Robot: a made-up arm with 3 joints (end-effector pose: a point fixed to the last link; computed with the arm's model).
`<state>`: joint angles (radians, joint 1 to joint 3).
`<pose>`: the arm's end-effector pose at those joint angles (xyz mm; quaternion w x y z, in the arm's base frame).
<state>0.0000 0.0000 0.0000</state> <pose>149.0 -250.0 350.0 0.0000 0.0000 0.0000 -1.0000</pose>
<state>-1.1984 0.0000 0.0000</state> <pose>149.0 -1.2 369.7 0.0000 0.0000 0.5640 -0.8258</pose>
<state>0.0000 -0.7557 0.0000</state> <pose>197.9 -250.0 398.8 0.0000 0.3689 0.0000 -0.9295</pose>
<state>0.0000 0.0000 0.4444</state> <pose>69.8 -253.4 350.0 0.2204 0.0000 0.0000 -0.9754</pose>
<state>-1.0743 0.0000 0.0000</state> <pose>149.0 -23.6 353.8 0.0000 0.0000 0.5117 -0.8592</pose>
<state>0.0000 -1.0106 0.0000</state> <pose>204.5 -250.0 421.7 0.0000 0.4841 0.0000 -0.8750</pose>
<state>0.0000 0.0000 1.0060</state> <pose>-15.4 -305.2 350.0 0.4821 0.0000 0.0000 -0.8761</pose>
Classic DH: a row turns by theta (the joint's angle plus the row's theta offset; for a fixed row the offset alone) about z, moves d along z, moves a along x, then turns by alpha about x. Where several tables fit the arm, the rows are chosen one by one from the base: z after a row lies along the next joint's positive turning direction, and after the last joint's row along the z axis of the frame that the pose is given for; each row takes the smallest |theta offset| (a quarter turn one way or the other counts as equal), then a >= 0, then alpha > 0; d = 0 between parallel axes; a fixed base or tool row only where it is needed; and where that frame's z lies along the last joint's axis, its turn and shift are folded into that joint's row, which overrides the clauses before.
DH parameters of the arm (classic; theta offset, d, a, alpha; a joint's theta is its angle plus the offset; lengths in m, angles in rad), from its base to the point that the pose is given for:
base (fixed): -1.5708 0.542 0.14 1.5708
joint 1: -1.5708 -0.112 0.106 1.5708
joint 2: -1.5708 -0.287 0.005 1.5708
joint 3: 1.3919 0 0.1799 0
tool (fixed): 1.7497 -0.086 0 0

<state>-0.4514 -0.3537 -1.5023</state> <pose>314.2 -362.4 297.5 0.6836 0.0250 -0.2780 0.6744</pose>
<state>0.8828 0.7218 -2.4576</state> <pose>124.3 -601.0 738.4 0.8475 -0.2695 0.4348 0.1416</pose>
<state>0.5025 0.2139 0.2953</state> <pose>78.2 -324.8 430.6 0.1154 -0.1386 -0.2293 -0.9565</pose>
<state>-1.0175 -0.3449 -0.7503</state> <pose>281.4 -118.1 317.7 0.3930 0.0364 -0.5014 0.7699</pose>
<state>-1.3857 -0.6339 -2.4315</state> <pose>240.4 -105.0 85.7 0.7547 0.4857 -0.4358 0.0675</pose>
